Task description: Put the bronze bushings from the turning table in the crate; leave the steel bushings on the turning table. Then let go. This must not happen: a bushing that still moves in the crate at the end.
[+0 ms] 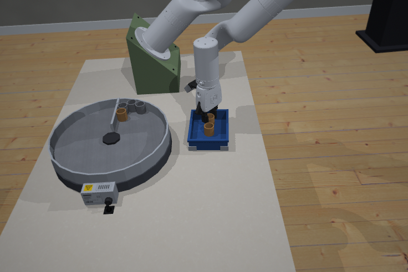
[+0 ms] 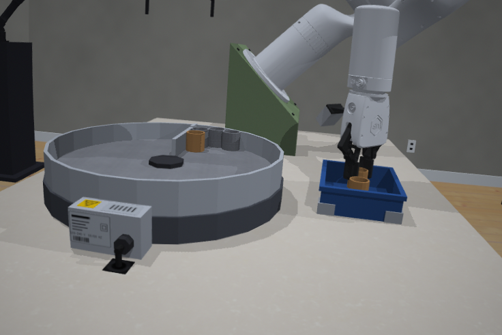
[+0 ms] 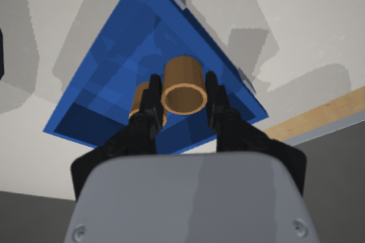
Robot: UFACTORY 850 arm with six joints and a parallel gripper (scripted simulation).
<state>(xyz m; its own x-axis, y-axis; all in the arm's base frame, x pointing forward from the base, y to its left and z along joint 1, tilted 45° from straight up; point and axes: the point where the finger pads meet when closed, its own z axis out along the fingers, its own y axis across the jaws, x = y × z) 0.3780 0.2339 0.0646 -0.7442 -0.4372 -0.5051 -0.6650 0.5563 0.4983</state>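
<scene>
Now: the blue crate 50 mm ahead of my hand, 10 mm to the right of it and 30 mm below it. Also, from my hand: grey turning table (90 mm ahead, 370 mm to the right).
</scene>
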